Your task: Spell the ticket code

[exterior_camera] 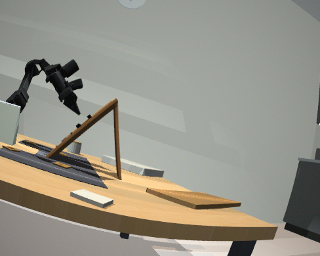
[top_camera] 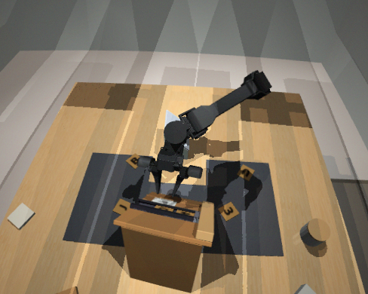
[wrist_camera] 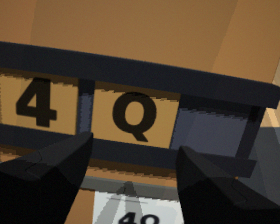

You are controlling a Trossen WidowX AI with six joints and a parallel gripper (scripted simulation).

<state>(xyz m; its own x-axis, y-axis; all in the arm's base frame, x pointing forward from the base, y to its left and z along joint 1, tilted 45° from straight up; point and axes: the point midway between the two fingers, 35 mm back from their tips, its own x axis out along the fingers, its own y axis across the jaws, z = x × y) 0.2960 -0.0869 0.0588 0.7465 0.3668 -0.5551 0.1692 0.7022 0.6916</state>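
Right now my gripper tip is 3 cm short of the q tile and 3 cm above it. From my gripper tip the other things lie so: tile marked 4: 6 cm to the left, 4 cm ahead, 3 cm below; then dark mat: 20 cm below, 12 cm behind, 2 cm to the left; then white ticket: 11 cm below, 3 cm behind, 1 cm to the right.
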